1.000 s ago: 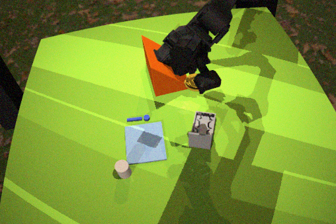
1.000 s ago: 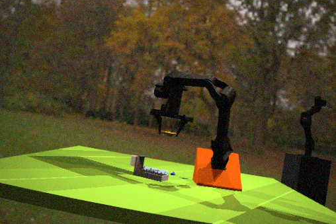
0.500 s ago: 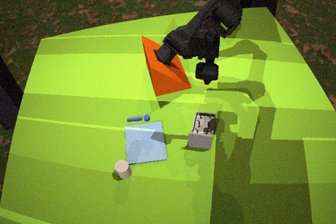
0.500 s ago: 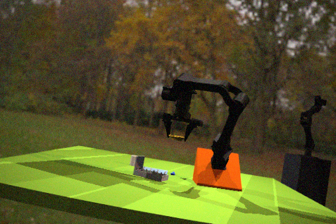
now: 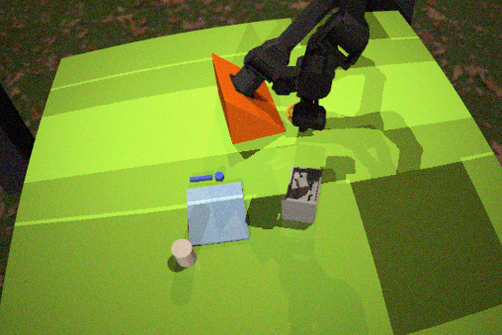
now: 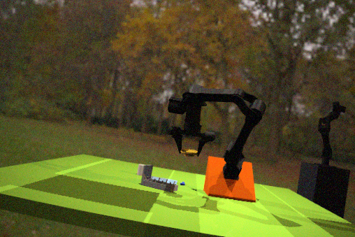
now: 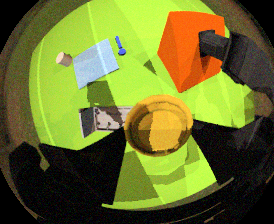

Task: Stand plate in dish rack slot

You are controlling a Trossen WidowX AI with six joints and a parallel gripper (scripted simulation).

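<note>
Right now my gripper tip is 13 cm above the grey dish rack, 9 cm short of it and 3 cm to the left of it. Round my gripper tip: blue spoon 22 cm to the right, 15 cm below, 3 cm behind; yellow-orange plate 1 cm above; pale blue square slab 23 cm to the right, 15 cm below, 7 cm ahead.
</note>
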